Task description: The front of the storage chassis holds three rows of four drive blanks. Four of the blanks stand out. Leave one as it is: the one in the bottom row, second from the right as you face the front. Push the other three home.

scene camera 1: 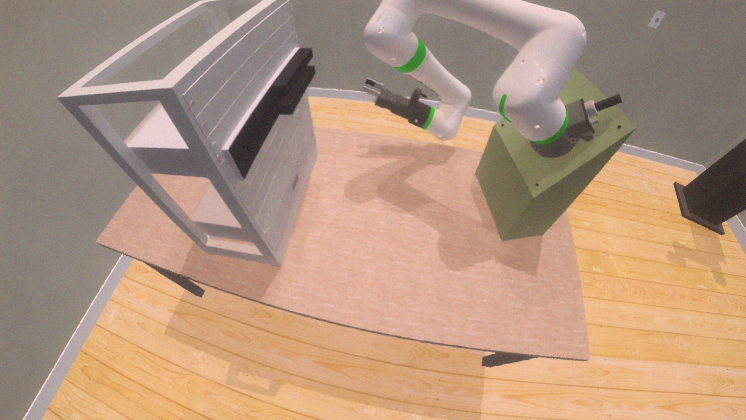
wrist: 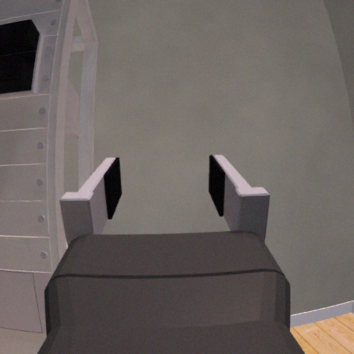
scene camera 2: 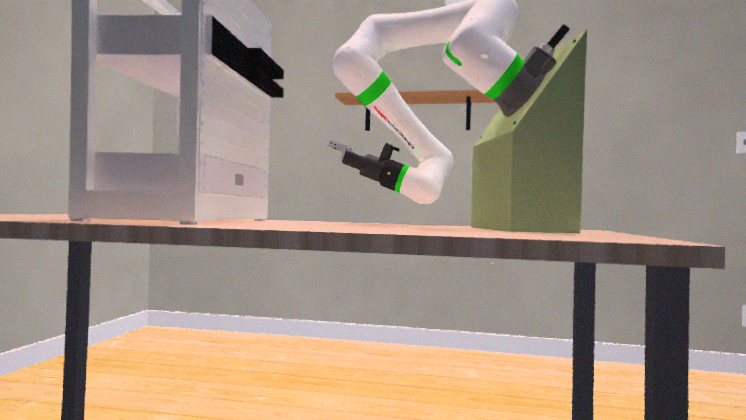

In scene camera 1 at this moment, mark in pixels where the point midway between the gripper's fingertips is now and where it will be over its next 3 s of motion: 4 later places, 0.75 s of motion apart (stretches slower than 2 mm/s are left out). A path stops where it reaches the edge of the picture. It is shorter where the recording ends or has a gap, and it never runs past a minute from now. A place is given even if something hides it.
The gripper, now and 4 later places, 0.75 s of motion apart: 364,84; 329,103; 324,106; 326,107; 348,55
